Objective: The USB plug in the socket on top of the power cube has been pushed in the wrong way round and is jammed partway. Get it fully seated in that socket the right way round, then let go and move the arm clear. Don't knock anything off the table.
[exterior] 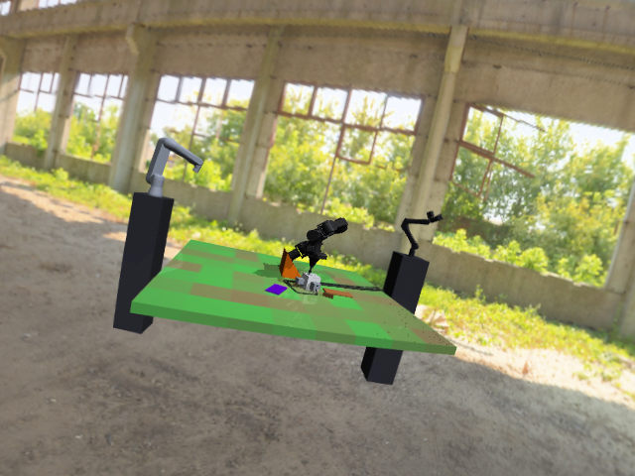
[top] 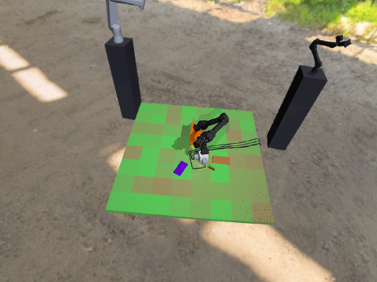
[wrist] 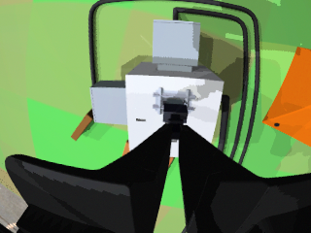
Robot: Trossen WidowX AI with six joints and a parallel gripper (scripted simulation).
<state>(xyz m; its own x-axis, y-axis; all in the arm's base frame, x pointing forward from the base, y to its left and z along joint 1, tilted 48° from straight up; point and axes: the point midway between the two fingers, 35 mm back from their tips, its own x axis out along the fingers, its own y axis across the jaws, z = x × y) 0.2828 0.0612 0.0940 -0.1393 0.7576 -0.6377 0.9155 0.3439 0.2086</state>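
My gripper tip is now 2 cm above the black USB plug. Round my gripper tip: orange-brown flat block 2 cm behind, 18 cm to the left, 11 cm below; brown stick 9 cm ahead, 11 cm to the left, 10 cm below; metal USB socket 5 cm below.
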